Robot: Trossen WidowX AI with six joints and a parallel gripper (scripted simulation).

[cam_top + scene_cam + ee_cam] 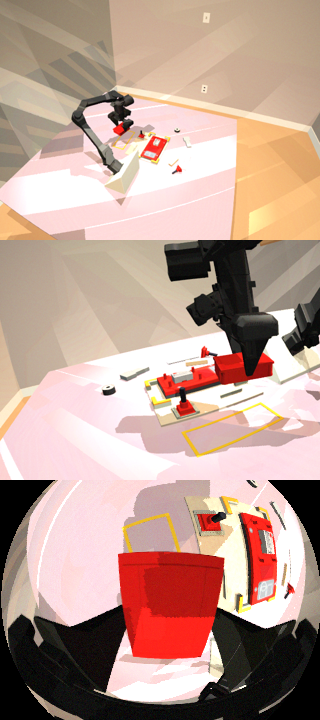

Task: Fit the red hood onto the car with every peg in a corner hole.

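Now: gripper tip 3 cm short of the engine block, 23 cm to the left of it and 9 cm above it. Round my gripper tip: red hood 1 cm above; black wheel 22 cm ahead, 34 cm to the right, 10 cm below; wooden strip 9 cm behind, 38 cm to the right, 10 cm below.
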